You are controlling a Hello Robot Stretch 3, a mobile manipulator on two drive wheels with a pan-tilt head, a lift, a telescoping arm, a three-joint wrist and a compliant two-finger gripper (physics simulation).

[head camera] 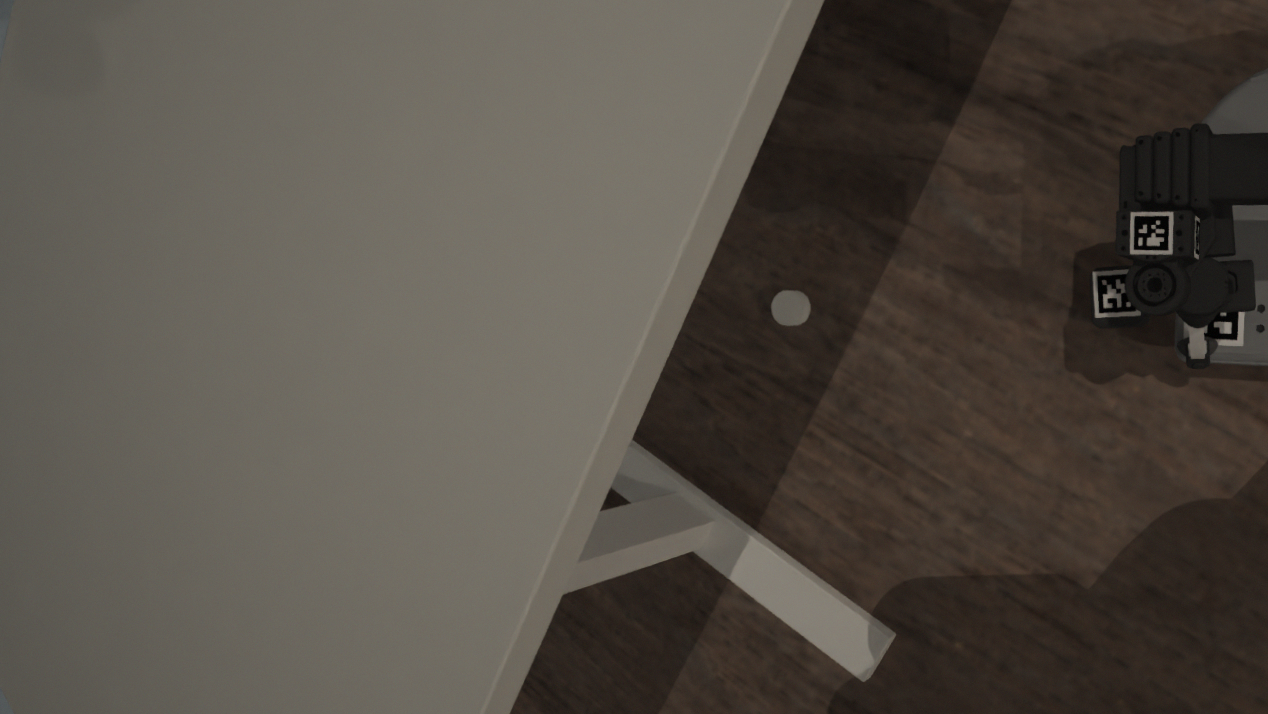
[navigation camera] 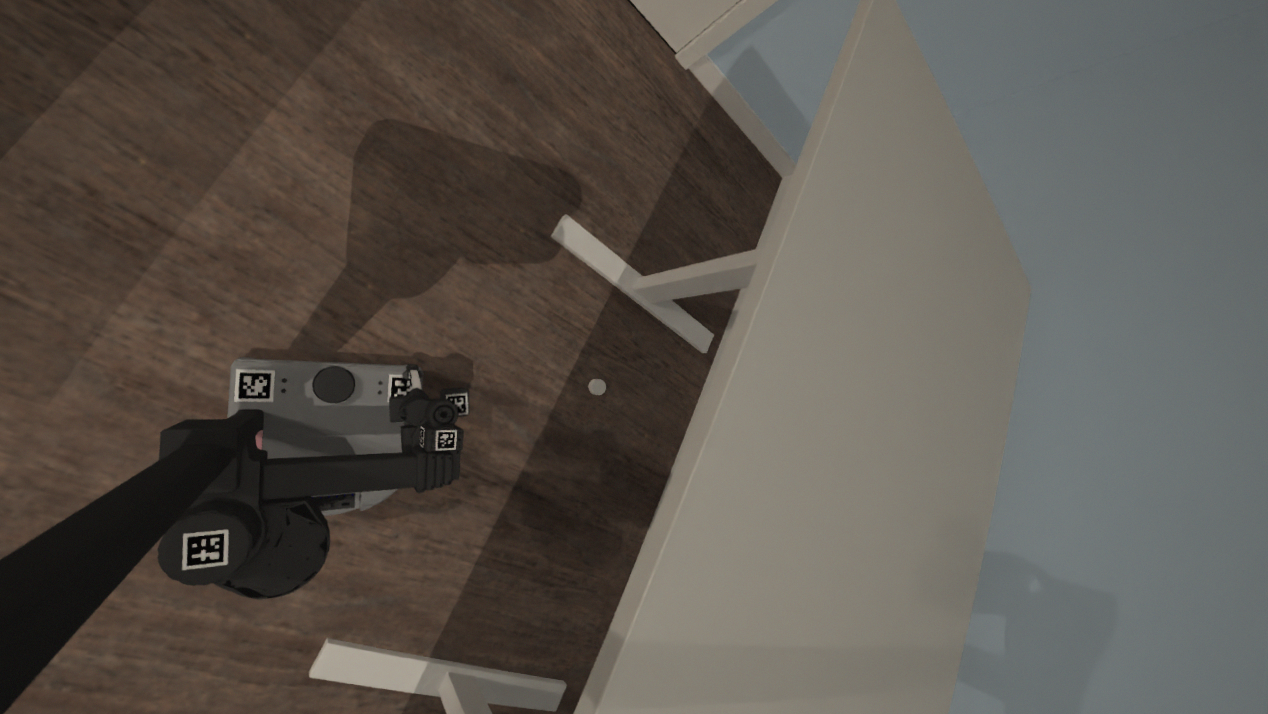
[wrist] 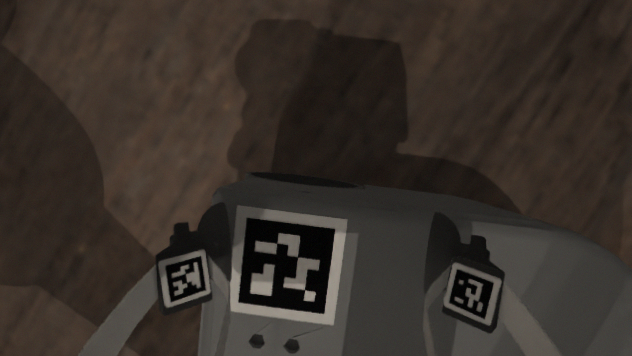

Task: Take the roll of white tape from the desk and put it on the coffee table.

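Where they show: gripper, fingertip midpoint: point(wrist: 327, 235); robot's base at its link origin: point(navigation camera: 333, 382) point(wrist: 288, 335).
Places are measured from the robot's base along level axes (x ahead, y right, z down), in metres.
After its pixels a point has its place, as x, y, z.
Note:
A large pale tabletop, which looks like the desk point(head camera: 399, 266) @(-0.013, 0.427, -0.950) point(navigation camera: 825, 399) @(0.039, 0.451, -0.950), fills the left of the head view and stands right of my base in the navigation view. No roll of tape shows on the visible part of its top. No coffee table that I can make out shows in these views. My gripper point(wrist: 327, 235) @(-0.022, 0.150, -0.160) is open and empty, its two fingertips wide apart above my own grey base in the wrist view. The arm is drawn in, and the gripper is well apart from the desk.
White desk feet point(head camera: 803, 603) point(navigation camera: 381, 663) stick out from under the desk over the dark wooden floor. A small pale disc point(head camera: 790, 307) @(0.005, 0.696, -0.025) point(navigation camera: 597, 386) @(0.008, 0.695, -0.025) lies on the floor between my base point(navigation camera: 301, 430) @(-0.087, -0.052, -0.160) and the desk. A blue wall point(navigation camera: 1144, 310) @(0.224, 1.276, -1.130) stands behind the desk.

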